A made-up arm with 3 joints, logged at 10 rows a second.
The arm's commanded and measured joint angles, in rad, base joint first. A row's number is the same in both.
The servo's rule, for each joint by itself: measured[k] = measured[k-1] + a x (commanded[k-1-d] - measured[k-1]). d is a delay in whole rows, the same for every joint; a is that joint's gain. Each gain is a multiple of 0.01, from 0.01 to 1. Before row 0 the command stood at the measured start. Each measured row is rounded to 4 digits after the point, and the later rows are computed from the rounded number. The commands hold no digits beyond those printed.
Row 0, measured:
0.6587 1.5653 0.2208
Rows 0 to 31, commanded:
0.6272 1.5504 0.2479
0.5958 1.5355 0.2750
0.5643 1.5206 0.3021
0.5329 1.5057 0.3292
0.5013 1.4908 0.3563
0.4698 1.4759 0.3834
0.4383 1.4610 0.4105
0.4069 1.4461 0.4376
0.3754 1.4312 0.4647
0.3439 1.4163 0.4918
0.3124 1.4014 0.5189
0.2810 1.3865 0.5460
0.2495 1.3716 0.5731
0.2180 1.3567 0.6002
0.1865 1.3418 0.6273
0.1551 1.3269 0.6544
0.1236 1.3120 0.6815
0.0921 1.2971 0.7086
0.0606 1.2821 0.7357
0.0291 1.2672 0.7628
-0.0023 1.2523 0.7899
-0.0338 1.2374 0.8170
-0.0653 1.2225 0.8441
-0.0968 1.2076 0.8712
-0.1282 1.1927 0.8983
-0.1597 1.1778 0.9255
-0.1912 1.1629 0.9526
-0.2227 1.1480 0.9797
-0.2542 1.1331 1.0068
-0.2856 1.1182 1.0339
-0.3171 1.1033 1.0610
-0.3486 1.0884 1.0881
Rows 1 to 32, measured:
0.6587 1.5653 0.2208
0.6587 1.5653 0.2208
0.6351 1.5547 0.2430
0.6056 1.5411 0.2692
0.5746 1.5265 0.2962
0.5433 1.5117 0.3233
0.5118 1.4969 0.3504
0.4803 1.4820 0.3775
0.4488 1.4671 0.4046
0.4174 1.4522 0.4317
0.3859 1.4373 0.4588
0.3544 1.4224 0.4859
0.3229 1.4075 0.5130
0.2915 1.3926 0.5401
0.2600 1.3777 0.5672
0.2285 1.3628 0.5943
0.1970 1.3479 0.6214
0.1656 1.3330 0.6485
0.1341 1.3181 0.6756
0.1026 1.3032 0.7027
0.0711 1.2882 0.7298
0.0396 1.2733 0.7569
0.0082 1.2584 0.7840
-0.0233 1.2435 0.8111
-0.0548 1.2286 0.8382
-0.0863 1.2137 0.8653
-0.1177 1.1988 0.8924
-0.1492 1.1839 0.9195
-0.1807 1.1690 0.9466
-0.2122 1.1541 0.9737
-0.2437 1.1392 1.0008
-0.2751 1.1243 1.0279
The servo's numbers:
d 2
a 0.75 0.71 0.82

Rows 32 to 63, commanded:
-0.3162 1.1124 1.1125
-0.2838 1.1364 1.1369
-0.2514 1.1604 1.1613
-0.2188 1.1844 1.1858
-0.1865 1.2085 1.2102
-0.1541 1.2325 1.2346
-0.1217 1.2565 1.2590
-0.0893 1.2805 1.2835
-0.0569 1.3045 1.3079
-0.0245 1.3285 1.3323
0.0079 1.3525 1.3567
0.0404 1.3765 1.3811
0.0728 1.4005 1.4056
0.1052 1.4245 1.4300
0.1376 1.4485 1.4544
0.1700 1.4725 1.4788
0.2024 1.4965 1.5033
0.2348 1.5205 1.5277
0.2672 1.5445 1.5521
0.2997 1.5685 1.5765
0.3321 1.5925 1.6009
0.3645 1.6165 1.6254
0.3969 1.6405 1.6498
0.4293 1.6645 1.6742
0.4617 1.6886 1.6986
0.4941 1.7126 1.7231
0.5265 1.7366 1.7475
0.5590 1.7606 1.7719
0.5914 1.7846 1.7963
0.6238 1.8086 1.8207
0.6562 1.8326 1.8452
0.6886 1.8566 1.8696
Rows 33 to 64, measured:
-0.3066 1.1094 1.0550
-0.3381 1.0945 1.0821
-0.3217 1.1072 1.1070
-0.2933 1.1279 1.1315
-0.2619 1.1510 1.1559
-0.2296 1.1747 1.1804
-0.1973 1.1987 1.2048
-0.1649 1.2227 1.2292
-0.1325 1.2467 1.2536
-0.1001 1.2707 1.2781
-0.0677 1.2947 1.3025
-0.0353 1.3187 1.3269
-0.0029 1.3427 1.3513
0.0296 1.3667 1.3757
0.0620 1.3907 1.4002
0.0944 1.4147 1.4246
0.1268 1.4387 1.4490
0.1592 1.4627 1.4734
0.1916 1.4867 1.4979
0.2240 1.5107 1.5223
0.2564 1.5347 1.5467
0.2889 1.5587 1.5711
0.3213 1.5827 1.5955
0.3537 1.6067 1.6200
0.3861 1.6307 1.6444
0.4185 1.6547 1.6688
0.4509 1.6788 1.6932
0.4833 1.7028 1.7177
0.5157 1.7268 1.7421
0.5482 1.7508 1.7665
0.5806 1.7748 1.7909
0.6130 1.7988 1.8153

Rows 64 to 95, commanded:
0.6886 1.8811 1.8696
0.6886 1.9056 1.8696
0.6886 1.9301 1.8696
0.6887 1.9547 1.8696
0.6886 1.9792 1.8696
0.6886 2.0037 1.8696
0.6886 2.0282 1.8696
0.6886 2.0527 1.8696
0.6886 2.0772 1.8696
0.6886 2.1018 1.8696
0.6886 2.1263 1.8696
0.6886 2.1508 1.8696
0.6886 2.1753 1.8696
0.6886 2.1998 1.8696
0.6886 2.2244 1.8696
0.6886 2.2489 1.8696
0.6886 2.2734 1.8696
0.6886 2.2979 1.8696
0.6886 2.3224 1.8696
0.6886 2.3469 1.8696
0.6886 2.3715 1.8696
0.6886 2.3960 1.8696
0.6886 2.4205 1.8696
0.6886 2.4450 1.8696
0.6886 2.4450 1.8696
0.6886 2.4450 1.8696
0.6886 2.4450 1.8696
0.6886 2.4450 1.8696
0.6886 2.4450 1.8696
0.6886 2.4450 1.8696
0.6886 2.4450 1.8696
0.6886 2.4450 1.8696
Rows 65 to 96, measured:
0.6454 1.8228 1.8398
0.6778 1.8468 1.8642
0.6859 1.8712 1.8686
0.6879 1.8956 1.8694
0.6884 1.9201 1.8696
0.6886 1.9447 1.8696
0.6886 1.9692 1.8696
0.6886 1.9937 1.8696
0.6886 2.0182 1.8696
0.6886 2.0427 1.8696
0.6886 2.0672 1.8696
0.6886 2.0918 1.8696
0.6886 2.1163 1.8696
0.6886 2.1408 1.8696
0.6886 2.1653 1.8696
0.6886 2.1898 1.8696
0.6886 2.2144 1.8696
0.6886 2.2389 1.8696
0.6886 2.2634 1.8696
0.6886 2.2879 1.8696
0.6886 2.3124 1.8696
0.6886 2.3369 1.8696
0.6886 2.3615 1.8696
0.6886 2.3860 1.8696
0.6886 2.4105 1.8696
0.6886 2.4350 1.8696
0.6886 2.4421 1.8696
0.6886 2.4442 1.8696
0.6886 2.4448 1.8696
0.6886 2.4449 1.8696
0.6886 2.4450 1.8696
0.6886 2.4450 1.8696

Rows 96 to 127, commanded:
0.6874 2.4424 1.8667
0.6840 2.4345 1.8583
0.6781 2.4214 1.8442
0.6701 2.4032 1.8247
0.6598 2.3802 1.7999
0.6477 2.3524 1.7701
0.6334 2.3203 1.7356
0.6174 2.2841 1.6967
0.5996 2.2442 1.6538
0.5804 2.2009 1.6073
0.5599 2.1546 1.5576
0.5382 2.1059 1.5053
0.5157 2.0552 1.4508
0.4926 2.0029 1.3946
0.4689 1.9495 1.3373
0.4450 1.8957 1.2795
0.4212 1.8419 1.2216
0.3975 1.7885 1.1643
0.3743 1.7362 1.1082
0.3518 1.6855 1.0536
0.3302 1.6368 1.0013
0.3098 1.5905 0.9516
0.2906 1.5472 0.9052
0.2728 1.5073 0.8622
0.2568 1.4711 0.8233
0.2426 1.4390 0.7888
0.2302 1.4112 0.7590
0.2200 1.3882 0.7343
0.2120 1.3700 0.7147
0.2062 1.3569 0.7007
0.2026 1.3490 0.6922
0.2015 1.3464 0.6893
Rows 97 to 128, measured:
0.6886 2.4450 1.8696
0.6886 2.4450 1.8696
0.6877 2.4432 1.8672
0.6849 2.4370 1.8599
0.6798 2.4259 1.8470
0.6725 2.4098 1.8287
0.6630 2.3888 1.8051
0.6515 2.3630 1.7764
0.6379 2.3327 1.7429
0.6225 2.2982 1.7050
0.6053 2.2599 1.6630
0.5866 2.2180 1.6173
0.5666 2.1730 1.5683
0.5453 2.1254 1.5166
0.5231 2.0756 1.4626
0.5002 2.0240 1.4068
0.4767 1.9711 1.3498
0.4529 1.9176 1.2922
0.4291 1.8639 1.2343
0.4054 1.8104 1.1769
0.3821 1.7577 1.1206
0.3594 1.7064 1.0657
0.3375 1.6570 1.0129
0.3167 1.6098 0.9626
0.2971 1.5654 0.9155
0.2789 1.5241 0.8718
0.2623 1.4865 0.8320
0.2475 1.4528 0.7966
0.2345 1.4233 0.7658
0.2236 1.3984 0.7400
0.2149 1.3782 0.7193
0.2084 1.3631 0.7040

